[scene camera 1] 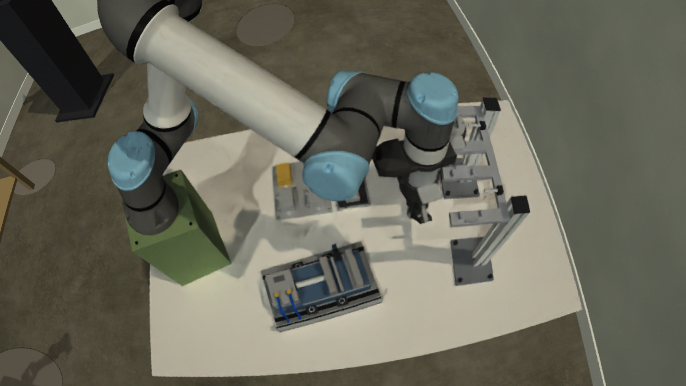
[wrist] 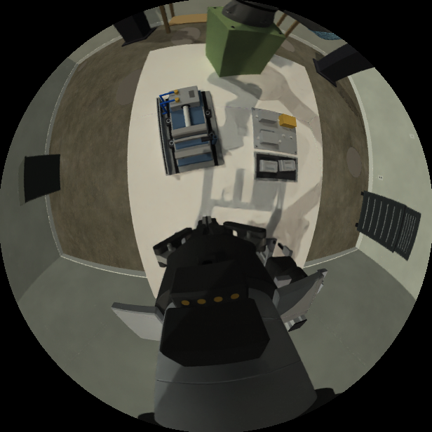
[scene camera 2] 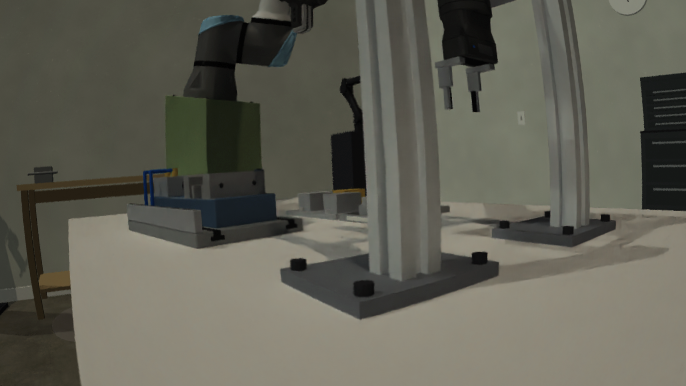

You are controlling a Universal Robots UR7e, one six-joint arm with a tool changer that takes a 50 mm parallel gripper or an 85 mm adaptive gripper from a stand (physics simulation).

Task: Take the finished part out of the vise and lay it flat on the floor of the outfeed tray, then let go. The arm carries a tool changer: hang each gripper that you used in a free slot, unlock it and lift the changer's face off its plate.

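Frame: origin at the arm's base, x ahead, y left, z up, level; metres.
Seen in the pictures: arm's base at its link origin: (scene camera 1: 152,209) (scene camera 2: 209,98).
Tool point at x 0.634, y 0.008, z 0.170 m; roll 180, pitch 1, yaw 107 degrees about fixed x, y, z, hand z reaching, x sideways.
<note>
Pixels of each thing's top centre, then the offset from my tool point to it.
- vise at its top centre: (scene camera 2: 200,172) (scene camera 1: 316,279) 0.223 m back, 0.104 m right, 0.369 m down
- yellow block at its top centre: (scene camera 2: 348,189) (scene camera 1: 283,171) 0.351 m back, 0.247 m left, 0.424 m down
My adaptive gripper (scene camera 1: 420,216) (wrist: 207,219) is shut and empty, above the table just left of the tool stand (scene camera 1: 501,237) (scene camera 2: 400,150) in scene camera 1. The black outfeed tray (scene camera 1: 361,204) (wrist: 275,178) holds two grey parts, a left one (wrist: 268,166) and a right one (wrist: 286,165), side by side in the wrist view; the arm partly hides the tray in scene camera 1. The vise (scene camera 1: 310,287) (scene camera 2: 245,210) (wrist: 189,131) stands apart from it; I can make out no finished part between its jaws. A parallel gripper (scene camera 2: 461,106) hangs fingers down at the stand.
A grey fixture plate (scene camera 1: 285,211) (wrist: 277,147) with a yellow block (scene camera 1: 284,175) (wrist: 287,121) lies beside the tray. The green robot base (scene camera 1: 180,250) (scene camera 2: 210,135) (wrist: 240,47) stands at the table's far end from the stand. Blue hoses (scene camera 1: 281,307) rise from the vise's end.
</note>
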